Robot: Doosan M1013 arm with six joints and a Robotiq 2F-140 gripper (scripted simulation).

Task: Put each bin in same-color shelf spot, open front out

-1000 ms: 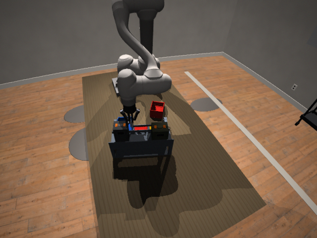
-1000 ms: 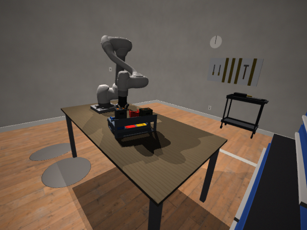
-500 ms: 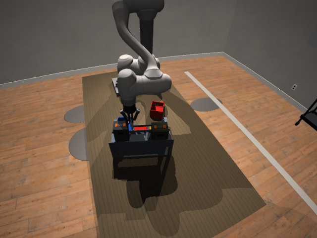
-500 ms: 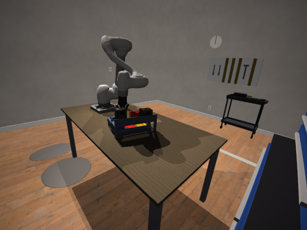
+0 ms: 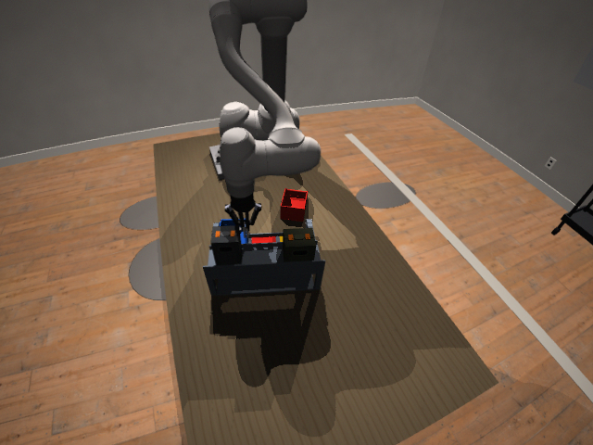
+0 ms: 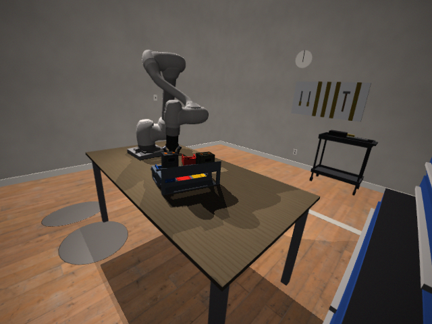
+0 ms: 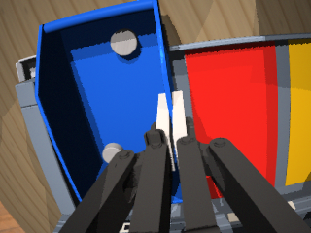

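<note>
The blue bin lies 40 mm to the right of my hand, 40 mm below it and 30 mm behind it. From my hand the other things lie so: green toolbox: 210 mm ahead, 100 mm to the left, 60 mm above; then red bin: 280 mm to the left, 100 mm behind, 60 mm below; then dark box: 110 mm to the right, 100 mm ahead, 70 mm above.
</note>
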